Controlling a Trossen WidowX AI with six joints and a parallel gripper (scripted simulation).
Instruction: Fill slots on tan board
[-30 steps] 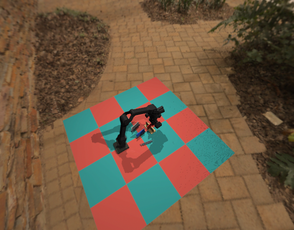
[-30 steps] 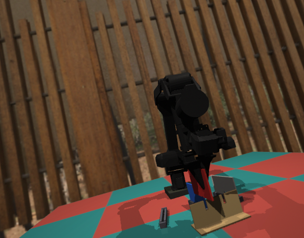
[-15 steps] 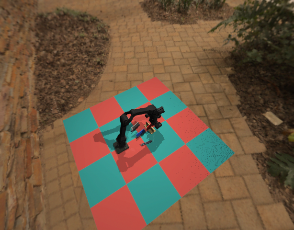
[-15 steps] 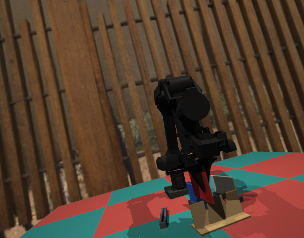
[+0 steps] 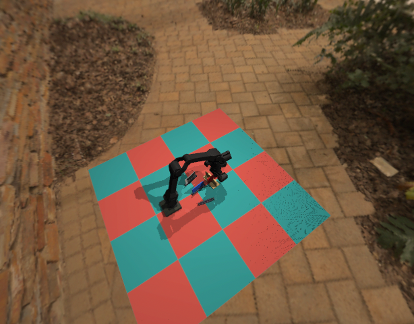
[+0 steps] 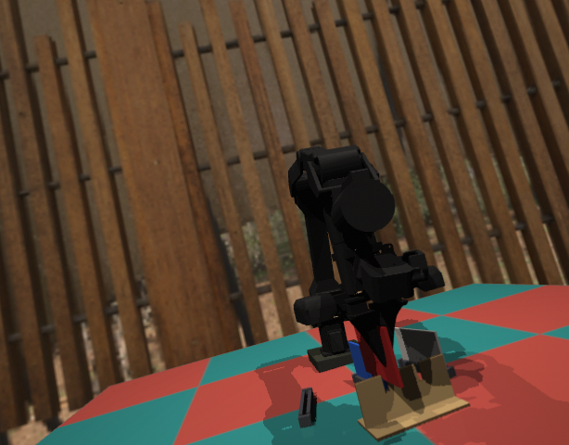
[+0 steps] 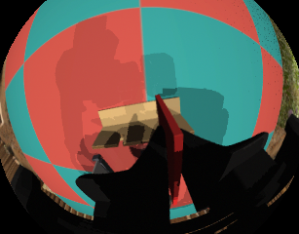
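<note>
Right now the tan board is 30 mm behind my gripper tip, 20 mm to the left of it and 60 mm below it. From my gripper tip the other things lie so: blue board: 140 mm behind, 10 mm to the left, 50 mm below; red board: 20 mm behind; grey board: 160 mm behind, 100 mm to the left, 50 mm below.
</note>
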